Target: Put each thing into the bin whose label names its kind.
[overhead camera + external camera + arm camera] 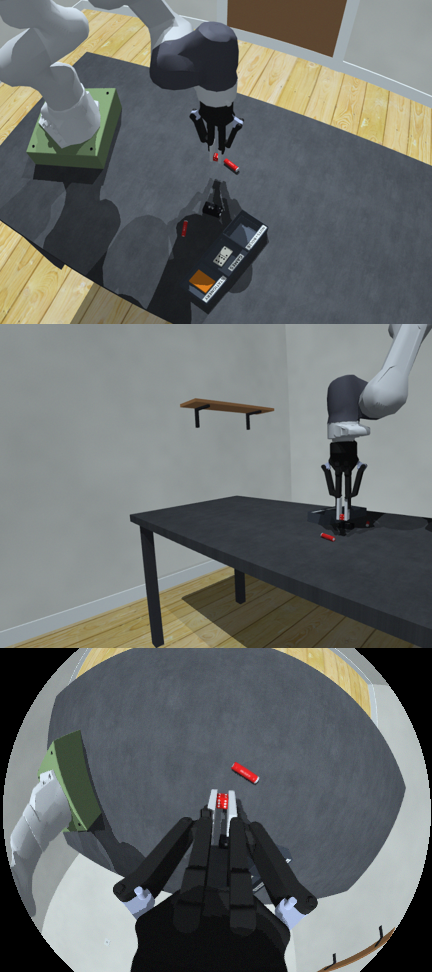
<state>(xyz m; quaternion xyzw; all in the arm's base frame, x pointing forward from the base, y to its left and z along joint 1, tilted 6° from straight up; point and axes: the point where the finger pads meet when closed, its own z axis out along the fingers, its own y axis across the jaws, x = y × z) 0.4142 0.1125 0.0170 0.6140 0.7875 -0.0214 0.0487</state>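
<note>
Now: hand 30 mm above the red die. From my hand the other things lie so: bin tray: 220 mm to the right, 150 mm ahead, 80 mm below; then black 9V battery: 110 mm to the right, 90 mm below, 60 mm ahead; then white domino: 220 mm to the right, 140 mm ahead, 80 mm below.
</note>
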